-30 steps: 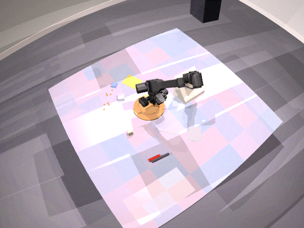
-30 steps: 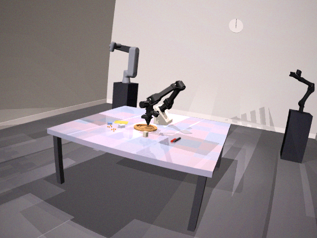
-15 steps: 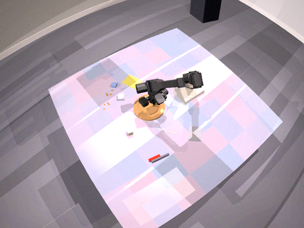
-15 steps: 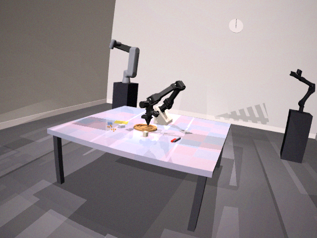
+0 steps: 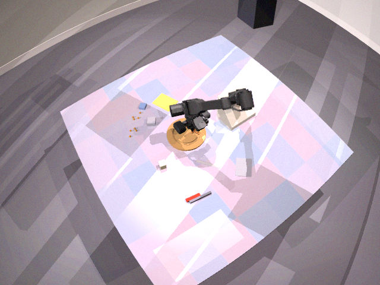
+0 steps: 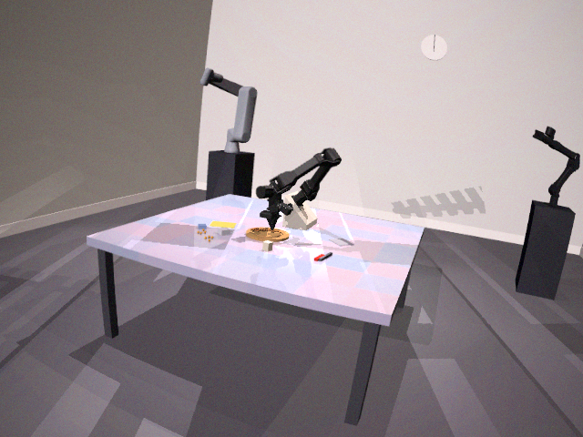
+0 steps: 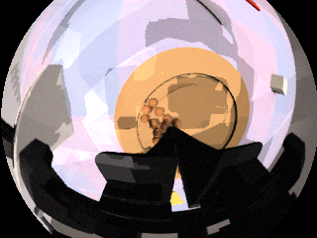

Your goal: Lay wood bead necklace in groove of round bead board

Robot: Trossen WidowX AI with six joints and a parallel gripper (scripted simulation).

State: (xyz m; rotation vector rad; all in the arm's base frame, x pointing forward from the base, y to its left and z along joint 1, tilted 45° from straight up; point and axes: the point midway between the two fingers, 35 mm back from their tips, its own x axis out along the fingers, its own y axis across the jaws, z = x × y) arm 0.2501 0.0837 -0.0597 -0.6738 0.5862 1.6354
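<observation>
My gripper tip is now 30 mm short of the round bead board, 10 mm to the left of it and 10 mm above it. The rest, counted from my gripper tip: cream cube (220 mm ahead, 110 mm to the left); then white block (160 mm to the right, 160 mm ahead, 10 mm below); then thin rod (200 mm to the left, 20 mm below, 20 mm ahead).
</observation>
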